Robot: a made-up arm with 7 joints. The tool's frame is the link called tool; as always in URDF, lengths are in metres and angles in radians. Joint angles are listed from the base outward. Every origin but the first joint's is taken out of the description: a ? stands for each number. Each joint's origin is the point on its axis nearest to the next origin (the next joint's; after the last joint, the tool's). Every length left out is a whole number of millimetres.
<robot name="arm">
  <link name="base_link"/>
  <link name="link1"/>
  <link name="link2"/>
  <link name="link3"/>
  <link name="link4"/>
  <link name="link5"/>
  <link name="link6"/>
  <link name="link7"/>
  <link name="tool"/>
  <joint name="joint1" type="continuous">
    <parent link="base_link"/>
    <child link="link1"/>
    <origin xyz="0 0 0.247" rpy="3.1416 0 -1.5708"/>
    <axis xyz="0 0 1"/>
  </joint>
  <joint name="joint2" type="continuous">
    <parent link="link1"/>
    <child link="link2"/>
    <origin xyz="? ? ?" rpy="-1.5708 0 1.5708"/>
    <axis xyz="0 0 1"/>
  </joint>
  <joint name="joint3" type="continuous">
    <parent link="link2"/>
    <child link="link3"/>
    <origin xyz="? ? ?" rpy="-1.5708 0 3.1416"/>
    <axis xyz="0 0 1"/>
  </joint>
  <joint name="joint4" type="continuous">
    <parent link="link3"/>
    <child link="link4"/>
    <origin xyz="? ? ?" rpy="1.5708 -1.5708 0"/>
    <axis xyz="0 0 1"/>
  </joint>
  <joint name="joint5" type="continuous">
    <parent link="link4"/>
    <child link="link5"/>
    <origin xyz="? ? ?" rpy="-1.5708 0 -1.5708"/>
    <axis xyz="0 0 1"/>
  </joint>
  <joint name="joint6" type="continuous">
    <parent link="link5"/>
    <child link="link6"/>
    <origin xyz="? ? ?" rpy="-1.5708 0 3.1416"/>
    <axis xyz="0 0 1"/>
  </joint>
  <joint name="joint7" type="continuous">
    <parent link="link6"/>
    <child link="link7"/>
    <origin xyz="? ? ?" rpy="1.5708 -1.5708 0"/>
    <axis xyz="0 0 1"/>
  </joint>
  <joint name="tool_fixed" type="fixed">
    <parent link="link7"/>
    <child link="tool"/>
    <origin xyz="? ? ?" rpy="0 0 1.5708"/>
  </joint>
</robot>
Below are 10 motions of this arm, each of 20 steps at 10 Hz.
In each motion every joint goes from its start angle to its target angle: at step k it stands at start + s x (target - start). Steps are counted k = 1, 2, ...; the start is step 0. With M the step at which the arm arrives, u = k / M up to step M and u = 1 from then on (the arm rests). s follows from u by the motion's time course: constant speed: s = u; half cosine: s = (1 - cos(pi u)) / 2; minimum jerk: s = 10 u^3 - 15 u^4 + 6 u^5.
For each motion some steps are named. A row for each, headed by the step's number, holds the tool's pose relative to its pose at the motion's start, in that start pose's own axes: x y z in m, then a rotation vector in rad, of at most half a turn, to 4 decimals.
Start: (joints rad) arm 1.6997 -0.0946 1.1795 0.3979 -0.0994 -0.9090 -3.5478
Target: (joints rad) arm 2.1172 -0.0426 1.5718 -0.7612 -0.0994 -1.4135 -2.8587
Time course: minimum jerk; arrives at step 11
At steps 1, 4, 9, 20:
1: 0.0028 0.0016 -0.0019 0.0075 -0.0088 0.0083
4: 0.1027 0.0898 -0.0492 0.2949 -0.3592 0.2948
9: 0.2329 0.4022 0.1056 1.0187 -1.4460 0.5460
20: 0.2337 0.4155 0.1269 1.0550 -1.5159 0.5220

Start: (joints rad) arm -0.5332 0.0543 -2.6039 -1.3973 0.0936 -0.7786 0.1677
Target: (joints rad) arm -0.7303 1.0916 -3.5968 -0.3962 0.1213 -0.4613 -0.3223
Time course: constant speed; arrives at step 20
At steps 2, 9, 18, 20:
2: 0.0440 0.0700 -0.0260 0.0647 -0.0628 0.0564
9: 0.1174 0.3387 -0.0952 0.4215 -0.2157 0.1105
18: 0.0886 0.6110 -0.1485 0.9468 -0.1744 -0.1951
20: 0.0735 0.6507 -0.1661 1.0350 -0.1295 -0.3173

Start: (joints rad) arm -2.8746 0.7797 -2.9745 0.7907 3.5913 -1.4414 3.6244
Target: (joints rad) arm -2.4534 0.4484 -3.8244 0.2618 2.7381 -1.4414 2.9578
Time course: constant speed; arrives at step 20
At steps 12, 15, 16, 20:
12: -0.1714 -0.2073 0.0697 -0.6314 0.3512 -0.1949
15: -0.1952 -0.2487 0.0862 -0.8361 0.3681 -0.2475
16: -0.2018 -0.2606 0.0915 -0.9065 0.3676 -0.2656
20: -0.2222 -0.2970 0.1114 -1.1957 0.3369 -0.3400

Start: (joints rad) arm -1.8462 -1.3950 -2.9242 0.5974 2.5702 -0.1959 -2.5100
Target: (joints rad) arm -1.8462 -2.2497 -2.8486 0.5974 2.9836 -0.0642 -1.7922
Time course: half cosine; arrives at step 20
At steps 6, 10, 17, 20:
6: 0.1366 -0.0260 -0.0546 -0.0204 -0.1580 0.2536
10: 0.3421 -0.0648 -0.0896 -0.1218 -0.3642 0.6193
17: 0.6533 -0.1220 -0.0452 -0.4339 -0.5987 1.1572
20: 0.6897 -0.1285 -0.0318 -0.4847 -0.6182 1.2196

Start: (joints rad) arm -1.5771 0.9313 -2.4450 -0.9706 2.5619 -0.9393 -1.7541
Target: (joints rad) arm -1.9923 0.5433 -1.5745 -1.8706 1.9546 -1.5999 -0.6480
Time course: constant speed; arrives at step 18
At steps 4, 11, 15, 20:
4: -0.0391 -0.0819 0.0120 -0.1601 0.1395 0.3316
11: -0.1255 -0.2510 0.0737 -0.3912 0.5776 0.9128
15: -0.1738 -0.3450 0.1409 -0.4396 0.9393 1.2293
20: -0.2039 -0.4061 0.2056 -0.4074 1.2567 1.4506

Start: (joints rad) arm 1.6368 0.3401 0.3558 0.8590 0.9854 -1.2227 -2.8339
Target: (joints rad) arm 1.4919 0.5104 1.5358 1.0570 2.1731 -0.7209 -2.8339
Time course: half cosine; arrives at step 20
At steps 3, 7, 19, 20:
3: -0.0114 0.0195 0.0115 0.1143 0.0376 0.0423
7: -0.0579 0.0816 0.0775 0.5701 0.1890 0.2173
19: -0.1315 0.0126 0.3533 2.0418 0.5956 0.8601
20: -0.1312 0.0104 0.3549 2.0542 0.5978 0.8658

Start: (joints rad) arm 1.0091 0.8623 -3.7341 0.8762 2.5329 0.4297 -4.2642
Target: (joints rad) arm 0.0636 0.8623 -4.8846 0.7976 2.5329 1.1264 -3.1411
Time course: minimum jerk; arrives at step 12
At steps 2, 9, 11, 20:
2: 0.0018 -0.0139 0.0014 -0.0220 -0.0009 -0.0274
9: -0.2454 -0.3734 0.1321 -0.2538 0.3517 -0.7596
11: -0.3040 -0.3918 0.1587 -0.2194 0.3891 -0.8489
20: -0.3071 -0.3926 0.1601 -0.2173 0.3907 -0.8535

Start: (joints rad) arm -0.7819 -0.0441 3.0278 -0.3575 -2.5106 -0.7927 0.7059
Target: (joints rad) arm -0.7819 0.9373 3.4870 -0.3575 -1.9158 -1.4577 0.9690
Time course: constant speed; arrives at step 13
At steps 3, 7, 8, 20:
3: 0.0268 -0.1696 0.1030 -0.2174 0.1256 0.1268
7: 0.0196 -0.3630 0.2977 -0.5070 0.3758 0.1738
8: 0.0102 -0.4021 0.3549 -0.5745 0.4492 0.1612
20: -0.0769 -0.5206 0.6701 -0.8494 0.8430 -0.0549

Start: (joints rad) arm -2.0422 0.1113 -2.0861 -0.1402 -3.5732 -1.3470 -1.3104
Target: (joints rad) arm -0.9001 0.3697 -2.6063 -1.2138 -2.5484 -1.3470 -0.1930
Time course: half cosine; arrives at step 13
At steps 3, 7, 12, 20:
3: 0.0121 0.0333 0.0654 0.0873 -0.2309 0.2429
7: -0.0872 0.1041 0.3223 0.2196 -1.1327 0.9752
12: -0.3457 0.0266 0.5000 0.1879 -2.1095 1.3153
20: -0.3551 0.0208 0.5034 0.1861 -2.1426 1.3165

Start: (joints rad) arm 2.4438 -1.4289 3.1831 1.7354 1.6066 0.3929 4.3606
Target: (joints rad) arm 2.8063 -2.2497 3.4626 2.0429 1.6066 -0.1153 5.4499
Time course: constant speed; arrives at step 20
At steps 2, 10, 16, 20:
2: 0.0456 0.0183 -0.0405 0.0073 -0.1244 0.1161
10: 0.2544 0.0873 -0.1314 -0.1296 -0.6259 0.5224
16: 0.4135 0.1248 -0.1257 -0.3968 -0.9629 0.7457
20: 0.5080 0.1407 -0.0919 -0.6421 -1.1467 0.8449

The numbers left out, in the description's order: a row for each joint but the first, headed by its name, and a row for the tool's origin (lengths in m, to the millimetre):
joint2: 0.015 0 0
joint3: 0 0.466 0
joint4: 0 0.01 0
joint5: -0.306 0 0
joint6: 0 0 0
joint7: 0 0.148 0
tool: 0 0 0

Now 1 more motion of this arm.
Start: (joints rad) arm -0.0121 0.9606 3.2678 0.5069 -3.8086 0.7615 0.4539
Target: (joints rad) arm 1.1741 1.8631 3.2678 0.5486 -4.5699 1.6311 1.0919
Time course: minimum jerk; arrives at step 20
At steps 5, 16, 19, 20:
5: 0.0924 0.0687 0.0115 0.0135 -0.1610 0.0082
16: 0.5640 0.4038 0.6651 0.0030 -0.6880 -0.4353
19: 0.5755 0.3965 0.7226 0.0042 -0.6594 -0.4669
20: 0.5757 0.3963 0.7237 0.0043 -0.6588 -0.4675

